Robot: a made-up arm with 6 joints. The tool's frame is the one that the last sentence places.
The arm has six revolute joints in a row. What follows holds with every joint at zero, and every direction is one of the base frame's. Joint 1 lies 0.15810 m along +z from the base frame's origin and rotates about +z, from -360.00 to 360.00 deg. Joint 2 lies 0.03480 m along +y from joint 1 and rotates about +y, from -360.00 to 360.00 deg. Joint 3 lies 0.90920 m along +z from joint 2 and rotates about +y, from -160.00 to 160.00 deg. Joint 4 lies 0.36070 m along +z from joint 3 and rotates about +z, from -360.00 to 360.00 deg. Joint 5 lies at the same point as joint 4 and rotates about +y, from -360.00 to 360.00 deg. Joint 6 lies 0.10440 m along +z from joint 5 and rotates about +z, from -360.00 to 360.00 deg. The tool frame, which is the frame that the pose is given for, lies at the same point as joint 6; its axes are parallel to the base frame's.
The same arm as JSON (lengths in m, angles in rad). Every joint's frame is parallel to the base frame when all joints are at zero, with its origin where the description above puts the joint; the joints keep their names.
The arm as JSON. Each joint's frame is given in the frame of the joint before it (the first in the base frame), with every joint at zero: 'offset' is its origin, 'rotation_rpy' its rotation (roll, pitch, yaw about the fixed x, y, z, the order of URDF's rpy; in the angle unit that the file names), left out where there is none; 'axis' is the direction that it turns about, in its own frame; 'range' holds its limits. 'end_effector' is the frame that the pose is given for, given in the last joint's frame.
{
  "length_unit": "m",
  "angle_unit": "rad",
  "chain": [
    {
      "id": "joint 1",
      "offset": [
        0.0,
        0.0,
        0.1581
      ],
      "axis": "+z",
      "range": [
        -6.2832,
        6.2832
      ]
    },
    {
      "id": "joint 2",
      "offset": [
        0.0,
        0.0348,
        0.0
      ],
      "axis": "+y",
      "range": [
        -6.2832,
        6.2832
      ]
    },
    {
      "id": "joint 3",
      "offset": [
        0.0,
        0.0,
        0.9092
      ],
      "axis": "+y",
      "range": [
        -2.7925,
        2.7925
      ]
    },
    {
      "id": "joint 4",
      "offset": [
        0.0,
        0.0,
        0.3607
      ],
      "axis": "+z",
      "range": [
        -6.2832,
        6.2832
      ]
    },
    {
      "id": "joint 5",
      "offset": [
        0.0,
        0.0,
        0.0
      ],
      "axis": "+y",
      "range": [
        -6.2832,
        6.2832
      ]
    },
    {
      "id": "joint 6",
      "offset": [
        0.0,
        0.0,
        0.1044
      ],
      "axis": "+z",
      "range": [
        -6.2832,
        6.2832
      ]
    }
  ],
  "end_effector": {
    "offset": [
      0.0,
      0.0,
      0.0
    ]
  }
}

